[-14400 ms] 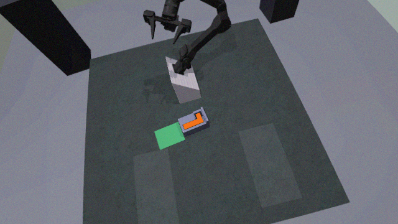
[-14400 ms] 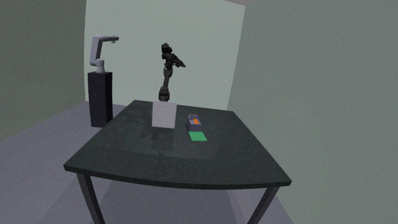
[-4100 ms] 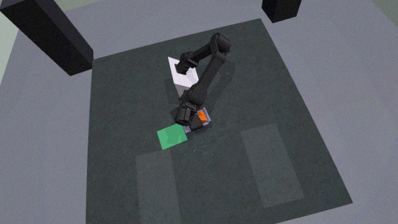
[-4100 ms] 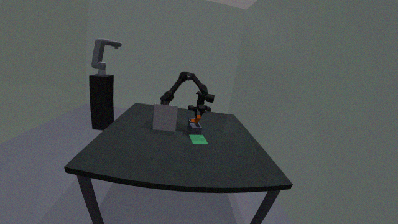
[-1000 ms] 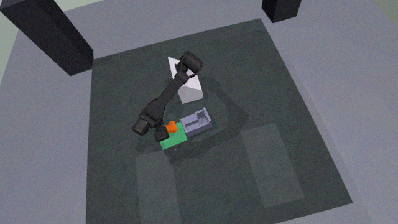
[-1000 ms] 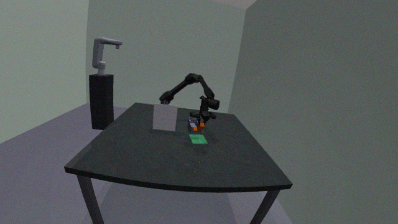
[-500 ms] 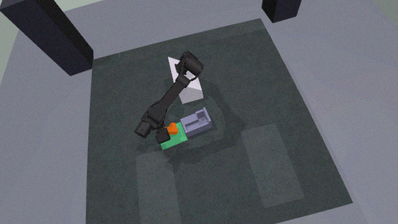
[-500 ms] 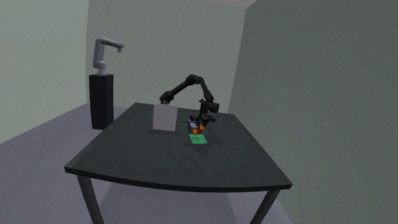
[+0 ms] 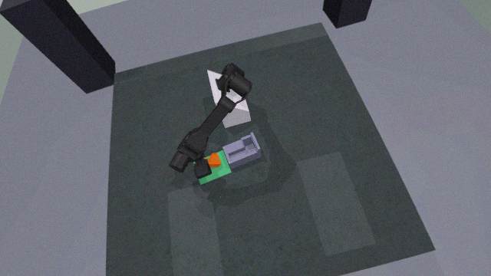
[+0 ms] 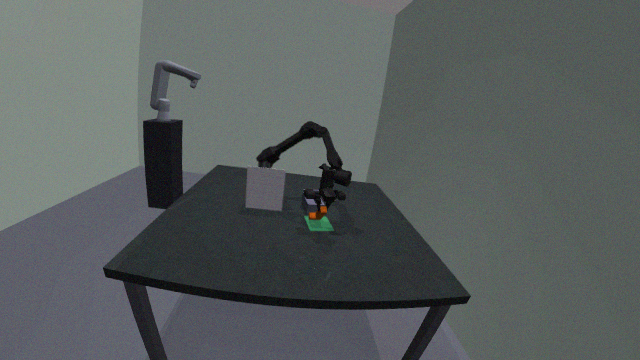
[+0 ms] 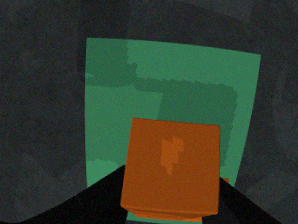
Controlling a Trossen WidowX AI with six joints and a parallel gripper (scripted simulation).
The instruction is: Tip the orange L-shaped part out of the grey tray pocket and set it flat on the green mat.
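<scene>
My gripper tip is 3 cm to the right of the orange L-shaped part, 3 cm above it and 2 cm past it. Also, from my gripper tip: green mat (9 cm below, 2 cm to the left).
</scene>
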